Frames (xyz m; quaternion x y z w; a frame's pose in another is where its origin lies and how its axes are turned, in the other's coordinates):
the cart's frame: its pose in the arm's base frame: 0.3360 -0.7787 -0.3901 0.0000 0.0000 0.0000 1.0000
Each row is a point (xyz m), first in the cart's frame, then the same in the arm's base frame.
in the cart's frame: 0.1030 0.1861 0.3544
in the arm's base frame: 0.4390 -0.5926 -0.0357
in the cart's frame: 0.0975 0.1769 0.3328
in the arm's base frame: 0.4335 -0.6018 -0.0573
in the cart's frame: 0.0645 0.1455 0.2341
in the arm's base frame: 0.4005 -0.6332 -0.1560
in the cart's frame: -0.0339 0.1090 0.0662
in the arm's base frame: 0.3021 -0.6697 -0.3239
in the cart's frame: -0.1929 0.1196 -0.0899
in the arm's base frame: 0.1431 -0.6591 -0.4800
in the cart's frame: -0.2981 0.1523 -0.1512
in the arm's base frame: 0.0379 -0.6264 -0.5413
